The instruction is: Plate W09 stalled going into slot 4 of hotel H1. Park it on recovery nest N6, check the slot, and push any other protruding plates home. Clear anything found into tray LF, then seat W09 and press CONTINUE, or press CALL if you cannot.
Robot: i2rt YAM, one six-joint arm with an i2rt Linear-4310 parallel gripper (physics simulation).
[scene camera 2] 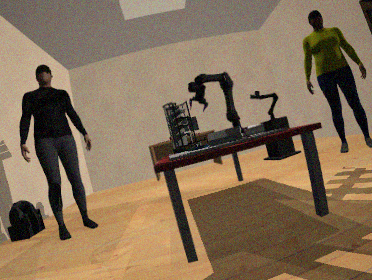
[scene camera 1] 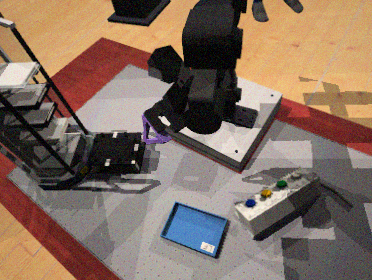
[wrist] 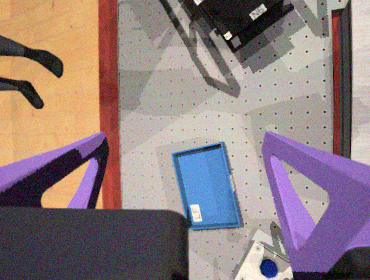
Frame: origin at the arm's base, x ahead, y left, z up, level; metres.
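Where they show: gripper, between the fingertips: (scene camera 2: 196, 110) (scene camera 1: 160, 132) (wrist: 185, 140); arm's base, origin of its link: (scene camera 1: 225, 112).
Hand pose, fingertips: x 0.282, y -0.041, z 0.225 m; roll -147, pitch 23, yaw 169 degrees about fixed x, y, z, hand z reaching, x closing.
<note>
Each offset is from my fingertips to the top centre of the thing. Level surfaces: height alone.
Hotel H1 {dz +0.198, dx +0.043, dy -0.443 m} (scene camera 1: 50, 80) (scene camera 2: 171, 120) is a dark post frame with stacked plates, cut off at the left of scene camera 1. A white plate {dz +0.102, dx +0.026, dy -0.390 m} (scene camera 1: 19, 75) sticks out high in it; its label is unreadable here. The slots and anything inside them cannot be made out. Recovery nest N6 {dz -0.208, dx -0.031, dy -0.247 m} (scene camera 1: 117, 155) (wrist: 235, 25) is a black block beside the hotel with no plate on it. Blue tray LF {dz -0.267, dx +0.094, dy +0.086 m} (scene camera 1: 195, 227) (wrist: 207, 185) is empty. The button box {dz -0.200, dx -0.052, dy +0.273 m} (scene camera 1: 280, 205) (wrist: 252, 260) has blue, yellow and green buttons. My gripper (scene camera 1: 152, 132) (scene camera 2: 198, 104) (wrist: 185, 140) is open and empty, high above the mat.
The arm's white base plate (scene camera 1: 220, 145) stands behind the tray and button box. The perforated grey mat {dz -0.284 m} (scene camera 1: 150, 220) lies on a red table {dz -0.302 m} (scene camera 2: 240, 145). A second small arm (scene camera 2: 272, 105) stands behind the table. Two people (scene camera 2: 52, 115) (scene camera 2: 327, 60) stand around it.
</note>
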